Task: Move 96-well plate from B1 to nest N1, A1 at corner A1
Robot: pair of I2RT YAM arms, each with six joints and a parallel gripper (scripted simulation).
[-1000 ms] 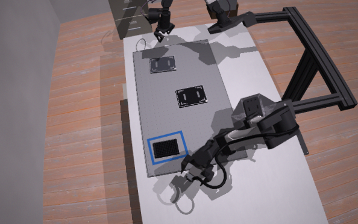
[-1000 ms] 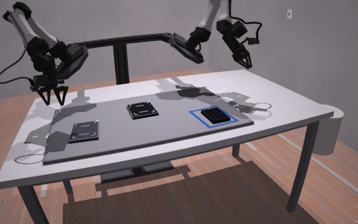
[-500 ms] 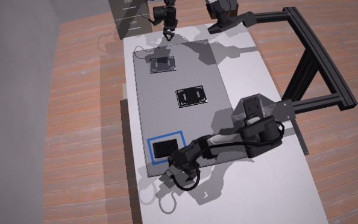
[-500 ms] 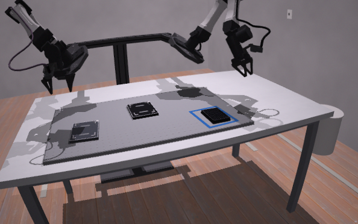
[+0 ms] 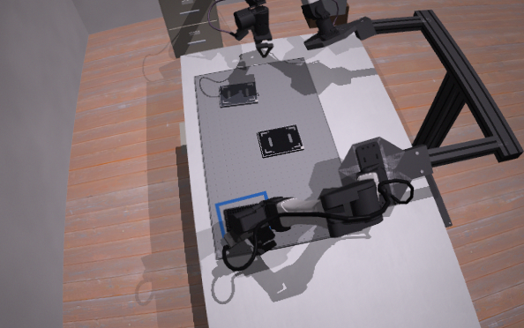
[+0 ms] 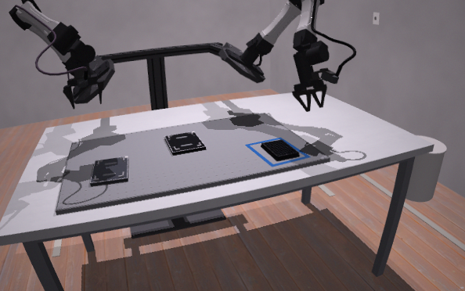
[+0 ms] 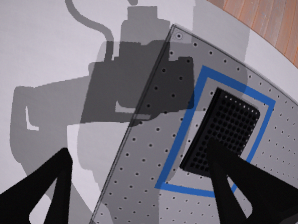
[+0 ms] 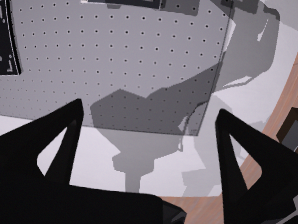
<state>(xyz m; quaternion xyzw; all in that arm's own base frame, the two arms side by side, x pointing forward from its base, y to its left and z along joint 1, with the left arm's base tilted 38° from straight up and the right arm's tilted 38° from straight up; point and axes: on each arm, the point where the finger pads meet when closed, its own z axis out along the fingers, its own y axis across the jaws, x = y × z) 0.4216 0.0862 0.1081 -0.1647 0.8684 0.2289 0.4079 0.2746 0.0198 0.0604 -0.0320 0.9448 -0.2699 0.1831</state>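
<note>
The black 96-well plate lies 2 cm ahead of my left hand, 14 cm to the right of it and 13 cm below it. Round my left hand: nest N1: 1 cm behind, 72 cm to the right, 14 cm below.
</note>
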